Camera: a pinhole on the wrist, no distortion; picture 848 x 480 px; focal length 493.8 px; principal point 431.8 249.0 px. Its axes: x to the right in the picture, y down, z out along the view. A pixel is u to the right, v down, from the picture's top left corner.
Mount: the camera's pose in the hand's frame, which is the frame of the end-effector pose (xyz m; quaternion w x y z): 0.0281 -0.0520 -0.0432 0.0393 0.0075 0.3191 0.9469
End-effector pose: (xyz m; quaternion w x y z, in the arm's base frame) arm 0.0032 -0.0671 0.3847 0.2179 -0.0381 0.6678 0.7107
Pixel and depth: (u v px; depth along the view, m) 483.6 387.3 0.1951
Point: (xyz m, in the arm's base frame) 0.0184 0.0756 0.4184
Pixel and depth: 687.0 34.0 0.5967
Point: 0.0877 0.1264 0.9978
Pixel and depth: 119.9 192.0 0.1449
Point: -0.1107 0.0259 0.3865
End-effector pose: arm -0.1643 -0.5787 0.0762 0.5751 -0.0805 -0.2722 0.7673
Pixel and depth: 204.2 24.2 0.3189
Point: -0.4876 -0.4829 0.0935
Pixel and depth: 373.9 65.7 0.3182
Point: -0.4466 -0.5882 0.0914
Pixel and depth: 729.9 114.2 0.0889
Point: -0.1842 -0.6062 0.0699
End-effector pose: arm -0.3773 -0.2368 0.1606 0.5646 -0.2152 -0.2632 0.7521
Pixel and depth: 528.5 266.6 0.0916
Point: -0.4021 -0.2290 0.1831
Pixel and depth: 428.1 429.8 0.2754
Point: -0.5588 -0.2480 0.3202
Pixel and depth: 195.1 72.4 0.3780
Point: -0.7487 -0.1000 0.1193
